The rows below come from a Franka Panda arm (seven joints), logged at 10 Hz.
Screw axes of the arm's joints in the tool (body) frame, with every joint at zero. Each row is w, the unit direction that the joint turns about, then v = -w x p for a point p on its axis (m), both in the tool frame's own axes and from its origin. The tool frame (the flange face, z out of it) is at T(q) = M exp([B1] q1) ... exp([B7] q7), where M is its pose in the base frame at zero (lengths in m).
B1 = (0, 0, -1, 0.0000, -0.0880, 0.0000)
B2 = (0, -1, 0, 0.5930, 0.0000, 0.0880)
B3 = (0, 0, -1, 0.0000, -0.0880, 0.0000)
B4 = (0, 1, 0, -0.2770, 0.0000, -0.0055)
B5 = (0, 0, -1, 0.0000, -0.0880, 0.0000)
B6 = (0, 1, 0, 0.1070, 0.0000, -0.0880)
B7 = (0, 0, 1, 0.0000, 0.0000, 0.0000)
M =
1 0 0 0.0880
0 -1 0 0.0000
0 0 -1 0.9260
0 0 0 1
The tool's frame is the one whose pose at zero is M.
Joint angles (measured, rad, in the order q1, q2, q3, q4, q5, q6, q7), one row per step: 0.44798, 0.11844, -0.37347, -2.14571, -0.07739, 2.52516, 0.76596; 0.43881, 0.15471, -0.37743, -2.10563, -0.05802, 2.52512, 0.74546; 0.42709, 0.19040, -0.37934, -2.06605, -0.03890, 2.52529, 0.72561; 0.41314, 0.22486, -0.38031, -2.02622, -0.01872, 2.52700, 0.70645; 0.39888, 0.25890, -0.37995, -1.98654, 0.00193, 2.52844, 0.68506; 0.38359, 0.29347, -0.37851, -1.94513, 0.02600, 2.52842, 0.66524
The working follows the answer.
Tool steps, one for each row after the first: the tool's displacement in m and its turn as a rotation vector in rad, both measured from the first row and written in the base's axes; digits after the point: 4 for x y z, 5 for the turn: 0.0123, -0.0054, -0.0011, -0.00381, -0.00551, -0.00363; 0.0243, -0.0113, -0.0025, -0.00734, -0.01128, -0.00764; 0.0362, -0.0180, -0.0033, -0.00920, -0.01999, -0.01352; 0.0477, -0.0243, -0.0043, -0.01103, -0.02845, -0.01605; 0.0593, -0.0305, -0.0054, -0.00966, -0.03686, -0.02156
Tool pose at each row, in the base's axes (x y z in m, rotation vector in rad; rounded; the steps above come from the unrounded poses): 0.5777, 0.0473, 0.3790, -2.93820, 0.95107, -0.44071; 0.5900, 0.0418, 0.3779, -2.93754, 0.95619, -0.45101; 0.6019, 0.0360, 0.3765, -2.93633, 0.96184, -0.46154; 0.6138, 0.0293, 0.3757, -2.93142, 0.96986, -0.47531; 0.6254, 0.0230, 0.3747, -2.92773, 0.97280, -0.48857; 0.6370, 0.0167, 0.3736, -2.92013, 0.98003, -0.49987

